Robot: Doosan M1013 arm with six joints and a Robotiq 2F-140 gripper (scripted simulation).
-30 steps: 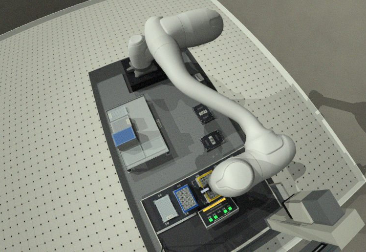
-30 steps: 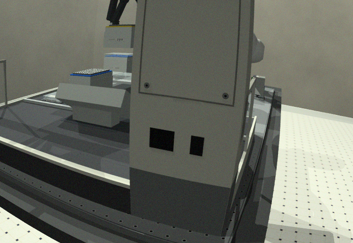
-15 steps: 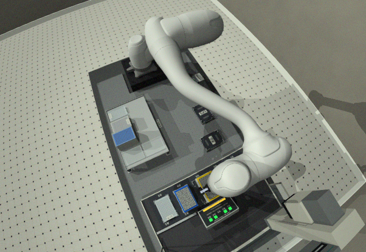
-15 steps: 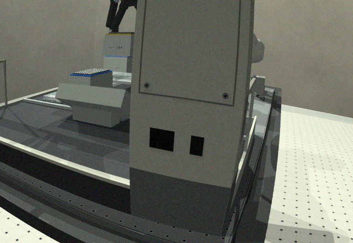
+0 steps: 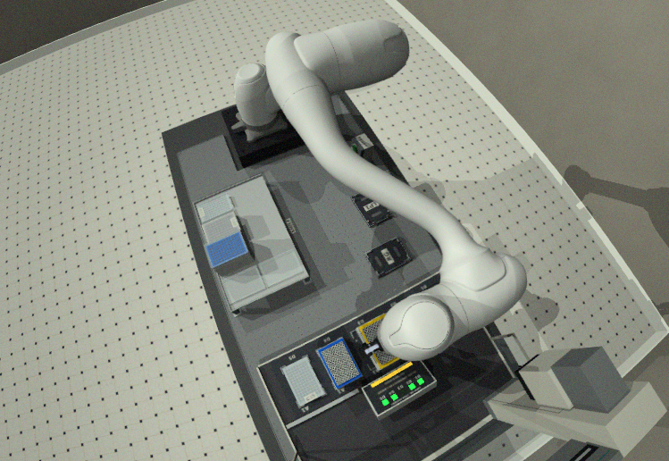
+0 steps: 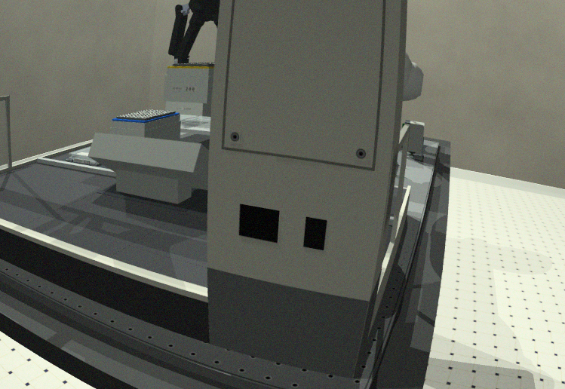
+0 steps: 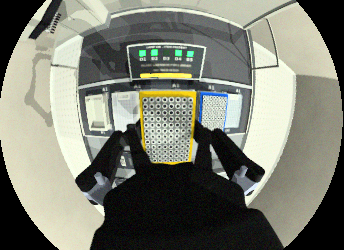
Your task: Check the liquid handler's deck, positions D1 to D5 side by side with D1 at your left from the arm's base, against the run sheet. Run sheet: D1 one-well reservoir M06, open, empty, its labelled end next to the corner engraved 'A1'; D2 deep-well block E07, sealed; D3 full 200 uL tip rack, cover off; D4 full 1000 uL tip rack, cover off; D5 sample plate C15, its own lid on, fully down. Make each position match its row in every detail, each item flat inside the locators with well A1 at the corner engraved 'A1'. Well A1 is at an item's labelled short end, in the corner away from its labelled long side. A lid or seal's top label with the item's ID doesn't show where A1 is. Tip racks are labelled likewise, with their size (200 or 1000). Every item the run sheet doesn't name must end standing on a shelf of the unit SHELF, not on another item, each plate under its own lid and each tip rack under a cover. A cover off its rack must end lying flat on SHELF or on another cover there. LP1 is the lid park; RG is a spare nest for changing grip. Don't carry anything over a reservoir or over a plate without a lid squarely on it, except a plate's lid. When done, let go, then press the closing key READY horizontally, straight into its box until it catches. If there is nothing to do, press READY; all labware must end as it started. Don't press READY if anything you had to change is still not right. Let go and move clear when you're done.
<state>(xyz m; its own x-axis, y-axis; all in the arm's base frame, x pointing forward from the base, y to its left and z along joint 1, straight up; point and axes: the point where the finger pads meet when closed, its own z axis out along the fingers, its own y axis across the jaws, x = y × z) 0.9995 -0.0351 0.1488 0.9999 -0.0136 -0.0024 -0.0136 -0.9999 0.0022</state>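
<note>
My hand is 120 mm to the left of the blue-rimmed tip rack, 100 mm above it and 10 mm short of it. Also, from my hand: flat lid: 250 mm to the right, 150 mm below; sealed deep-well block: 140 mm below, 120 mm to the left; yellow-rimmed tip rack: 10 mm to the left, 10 mm ahead, 10 mm above.
</note>
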